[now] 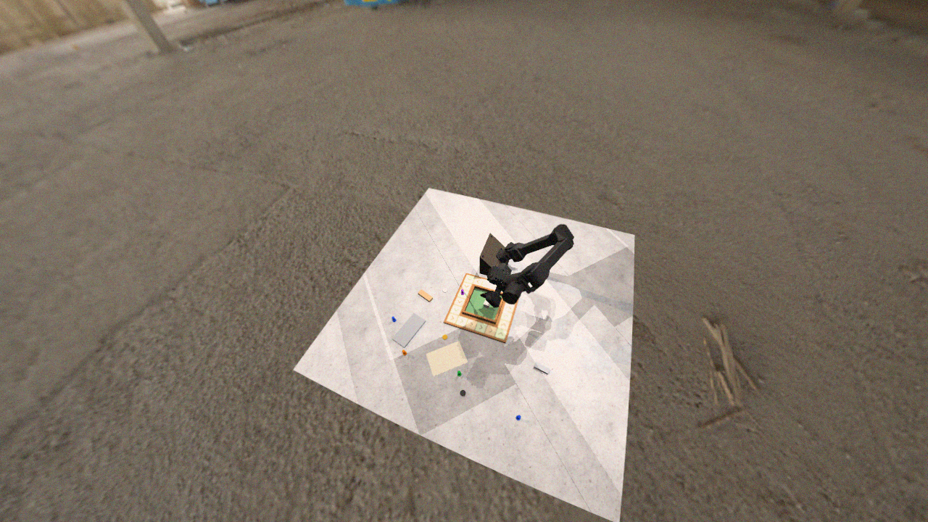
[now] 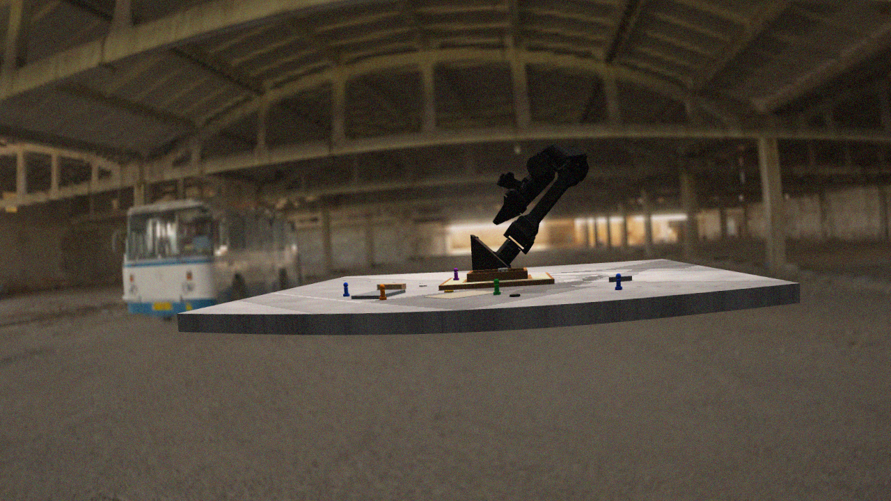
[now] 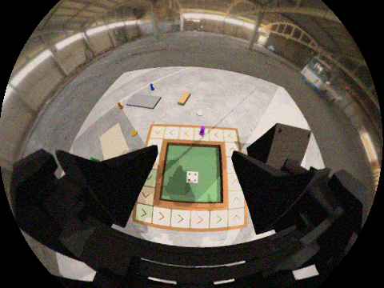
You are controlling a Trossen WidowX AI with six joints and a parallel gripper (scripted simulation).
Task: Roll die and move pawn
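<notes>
Right now my gripper tip is 130 mm above the purple pawn, 110 mm to the left of it and 10 mm past it. The rest, counted from my gripper tip: white die (130 mm below, 20 mm to the left); green tray (150 mm below); tan block (270 mm to the right, 150 mm below, 70 mm ahead).
</notes>
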